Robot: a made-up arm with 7 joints.
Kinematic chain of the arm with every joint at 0, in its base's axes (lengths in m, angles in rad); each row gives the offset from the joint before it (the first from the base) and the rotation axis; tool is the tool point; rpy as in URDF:
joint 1: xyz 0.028 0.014 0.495 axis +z
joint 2: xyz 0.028 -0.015 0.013 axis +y
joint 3: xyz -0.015 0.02 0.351 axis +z
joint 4: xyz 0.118 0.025 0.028 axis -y
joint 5: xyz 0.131 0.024 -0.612 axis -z
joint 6: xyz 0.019 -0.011 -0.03 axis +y
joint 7: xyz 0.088 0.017 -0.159 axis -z
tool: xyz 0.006 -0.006 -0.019 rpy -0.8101 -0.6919 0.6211
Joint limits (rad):
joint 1: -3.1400..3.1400
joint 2: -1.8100..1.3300
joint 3: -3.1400..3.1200
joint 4: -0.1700..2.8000
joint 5: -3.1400..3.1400
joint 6: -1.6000..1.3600
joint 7: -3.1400..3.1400
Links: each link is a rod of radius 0.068 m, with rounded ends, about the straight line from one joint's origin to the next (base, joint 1, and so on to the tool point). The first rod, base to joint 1, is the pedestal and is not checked.
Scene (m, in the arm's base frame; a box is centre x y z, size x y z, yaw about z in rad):
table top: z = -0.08
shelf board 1: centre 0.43 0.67 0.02 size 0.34 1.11 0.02 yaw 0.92
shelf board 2: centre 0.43 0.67 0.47 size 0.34 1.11 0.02 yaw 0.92
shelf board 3: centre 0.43 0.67 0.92 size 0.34 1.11 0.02 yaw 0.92
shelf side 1: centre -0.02 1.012 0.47 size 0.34 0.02 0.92 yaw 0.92
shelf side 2: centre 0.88 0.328 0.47 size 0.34 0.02 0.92 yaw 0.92
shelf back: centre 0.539 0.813 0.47 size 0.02 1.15 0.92 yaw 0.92
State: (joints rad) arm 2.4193 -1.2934 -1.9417 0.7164 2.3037 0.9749 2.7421
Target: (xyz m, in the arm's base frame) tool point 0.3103 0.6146 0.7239
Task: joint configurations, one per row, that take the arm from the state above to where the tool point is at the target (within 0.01 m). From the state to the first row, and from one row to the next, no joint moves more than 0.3 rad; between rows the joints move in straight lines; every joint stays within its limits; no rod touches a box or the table.
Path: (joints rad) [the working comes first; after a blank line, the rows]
Joints at the target: 2.2709 -1.5697 -1.4113 0.4383 2.2057 1.1407 2.7316
Straight joint move there: touches shelf board 2.

1: 2.1339 -1.1772 -2.0102 0.4222 2.2404 1.1033 2.7304
2: 1.8485 -1.0609 -2.0788 0.1280 2.1771 1.2316 2.7186
3: 1.5631 -0.9447 -2.1473 -0.1662 2.1138 1.3600 2.7069
4: 1.5860 -1.2034 -1.9775 -0.1675 1.9875 1.3600 2.6962
5: 1.6089 -1.4622 -1.8077 -0.1687 1.8611 1.3600 2.6854
6: 1.6318 -1.7209 -1.6379 -0.1700 1.7348 1.3600 2.6747
7: 1.8449 -1.6705 -1.5623 0.0328 1.8918 1.2869 2.6936
8: 2.0579 -1.6201 -1.4868 0.2355 2.0487 1.2138 2.7126
9: 2.2709 -1.5697 -1.4113 0.4383 2.2057 1.1407 2.7316

